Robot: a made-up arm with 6 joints.
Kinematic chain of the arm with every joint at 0, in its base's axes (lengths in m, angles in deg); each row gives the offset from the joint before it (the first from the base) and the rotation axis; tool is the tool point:
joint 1: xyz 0 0 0.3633 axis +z
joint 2: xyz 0.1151 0 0 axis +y
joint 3: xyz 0 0 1.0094 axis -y
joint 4: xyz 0 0 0.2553 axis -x
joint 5: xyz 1.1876 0 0 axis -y
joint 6: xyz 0.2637 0 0 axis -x
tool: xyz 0 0 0
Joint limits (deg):
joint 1: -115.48..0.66
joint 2: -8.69..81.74
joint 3: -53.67..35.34
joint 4: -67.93..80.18
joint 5: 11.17..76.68
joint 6: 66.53..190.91
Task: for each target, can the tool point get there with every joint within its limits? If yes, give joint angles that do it. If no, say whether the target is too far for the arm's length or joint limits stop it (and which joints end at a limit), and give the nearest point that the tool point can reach.
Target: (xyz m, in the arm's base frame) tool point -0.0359 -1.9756 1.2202
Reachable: yes | joints -86.13 27.02 9.17 -52.03 54.47 175.44
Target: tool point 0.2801 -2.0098 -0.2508
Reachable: yes | joints -83.19 63.13 3.25 25.34 20.66 143.91
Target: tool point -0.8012 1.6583 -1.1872
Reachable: no: joint limits stop it (at a limit: joint 1, joint 2, joint 3, joint 4) | nearest point 0.3470 0.2013 -0.6520 | short by 1.931 m
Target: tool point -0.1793 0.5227 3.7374
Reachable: no: too far | nearest point 0.5128 0.0883 2.5870 | short by 1.411 m
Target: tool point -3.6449 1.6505 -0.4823
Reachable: no: too far | nearest point -0.4177 -0.3237 -0.6185 | short by 3.786 m
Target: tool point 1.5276 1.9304 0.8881
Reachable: no: joint limits stop it (at a limit: joint 1, joint 4, joint 5) | nearest point 1.5467 0.2707 0.8881 | short by 1.660 m
